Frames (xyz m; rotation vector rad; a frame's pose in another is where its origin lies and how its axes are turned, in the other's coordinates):
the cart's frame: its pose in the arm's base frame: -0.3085 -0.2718 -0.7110 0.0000 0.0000 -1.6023
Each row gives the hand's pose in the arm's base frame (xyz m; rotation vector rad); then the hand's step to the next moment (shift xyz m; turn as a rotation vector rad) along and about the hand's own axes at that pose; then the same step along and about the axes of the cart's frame.
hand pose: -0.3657 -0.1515 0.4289 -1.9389 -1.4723 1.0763
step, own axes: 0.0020 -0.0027 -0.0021 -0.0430 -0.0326 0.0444
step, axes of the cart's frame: -0.0029 0.0003 0.0027 0.0363 -0.0585 0.0120
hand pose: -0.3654 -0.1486 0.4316 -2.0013 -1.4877 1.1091
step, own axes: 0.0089 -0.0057 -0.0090 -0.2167 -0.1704 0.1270
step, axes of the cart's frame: -0.0116 0.0043 0.0064 0.1659 -0.2227 0.1226
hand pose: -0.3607 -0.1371 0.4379 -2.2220 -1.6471 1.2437
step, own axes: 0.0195 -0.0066 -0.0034 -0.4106 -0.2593 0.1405
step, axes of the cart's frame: -0.0202 -0.0019 -0.0048 0.3000 -0.3088 0.2651
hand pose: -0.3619 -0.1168 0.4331 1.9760 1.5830 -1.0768
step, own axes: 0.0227 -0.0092 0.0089 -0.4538 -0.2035 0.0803
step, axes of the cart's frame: -0.0107 -0.0104 -0.0214 0.2993 -0.2396 0.3269
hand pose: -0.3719 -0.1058 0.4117 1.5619 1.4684 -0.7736
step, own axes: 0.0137 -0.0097 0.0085 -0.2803 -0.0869 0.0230
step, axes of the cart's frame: 0.0016 -0.0069 -0.0174 0.1590 -0.1133 0.2203
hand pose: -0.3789 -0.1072 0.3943 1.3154 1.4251 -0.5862
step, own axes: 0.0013 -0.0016 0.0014 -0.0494 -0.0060 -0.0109
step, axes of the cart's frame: 0.0012 -0.0007 -0.0021 0.0123 -0.0173 0.0463
